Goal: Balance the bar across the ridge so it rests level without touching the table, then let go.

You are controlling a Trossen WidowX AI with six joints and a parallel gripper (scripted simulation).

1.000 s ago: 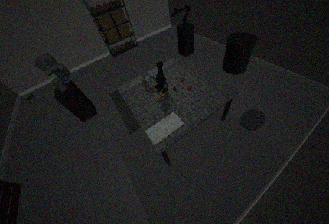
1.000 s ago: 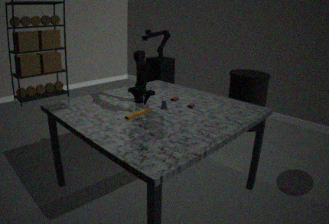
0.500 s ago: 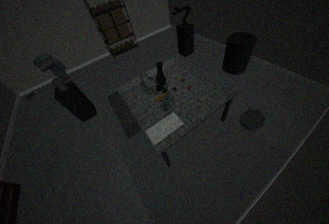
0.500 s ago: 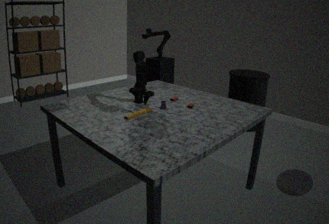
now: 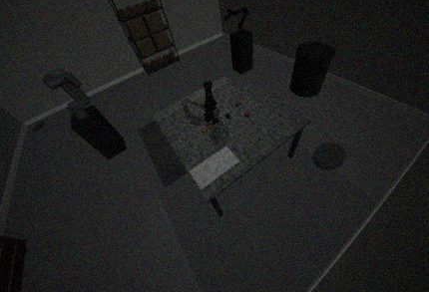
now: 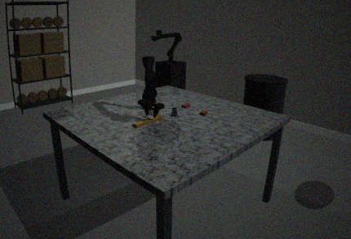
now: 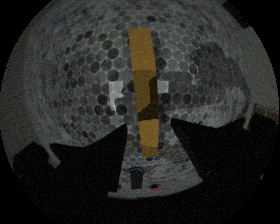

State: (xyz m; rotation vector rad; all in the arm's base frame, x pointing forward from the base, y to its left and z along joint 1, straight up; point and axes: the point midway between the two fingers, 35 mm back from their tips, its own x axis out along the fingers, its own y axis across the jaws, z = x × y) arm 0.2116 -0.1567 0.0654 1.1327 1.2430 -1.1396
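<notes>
Now: gripper tip 30 mm to the left of the yellow bar and 20 mm above it.
</notes>
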